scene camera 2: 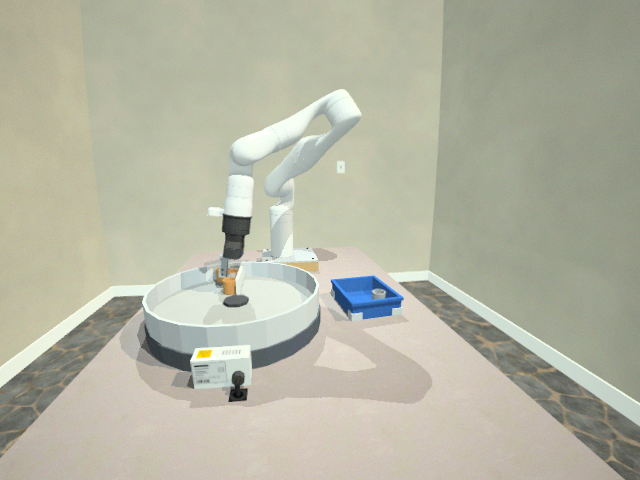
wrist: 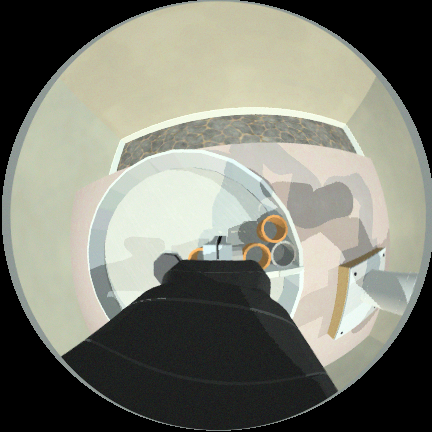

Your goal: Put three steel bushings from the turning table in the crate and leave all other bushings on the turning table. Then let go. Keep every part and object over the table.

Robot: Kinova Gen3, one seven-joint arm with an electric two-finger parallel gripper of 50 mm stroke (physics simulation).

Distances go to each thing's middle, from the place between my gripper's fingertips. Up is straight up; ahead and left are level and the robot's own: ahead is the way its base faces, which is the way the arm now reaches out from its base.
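Labels:
With the blue crate (scene camera 2: 354, 295) as my reference, I find my gripper 6 cm above it and 4 cm short of it, and also 40 cm to the right of it.

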